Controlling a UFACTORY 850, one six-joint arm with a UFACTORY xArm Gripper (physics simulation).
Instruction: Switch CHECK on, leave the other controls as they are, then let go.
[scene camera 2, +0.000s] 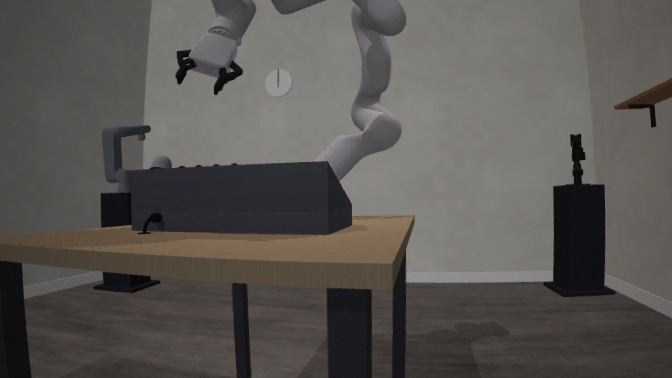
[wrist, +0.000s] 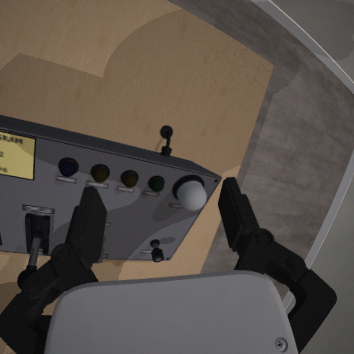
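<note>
The dark grey control console (scene camera 2: 230, 195) (wrist: 132, 220) stands on the table. No label reading CHECK is legible, so I cannot tell which control is CHECK. In the wrist view, a small black toggle (wrist: 157, 252) sits near the panel's lower right corner, and a lever with a black ball (wrist: 34, 254) sits at the left. A pale dome (wrist: 192, 195) is at the upper right corner and also shows in the scene view (scene camera 2: 161, 162). My gripper (scene camera 2: 198, 87) (wrist: 161, 194) is open and empty, high above the console; its left finger hides part of the panel.
Four round lamps or buttons, including a blue one (wrist: 68, 167) and a green one (wrist: 156, 183), line the panel's upper part beside a yellow label plate (wrist: 17, 156). A black cable (scene camera 2: 150, 220) (wrist: 166, 141) leaves the console's back. The wooden table (scene camera 2: 200, 250) (wrist: 210, 100) has its edge at the right.
</note>
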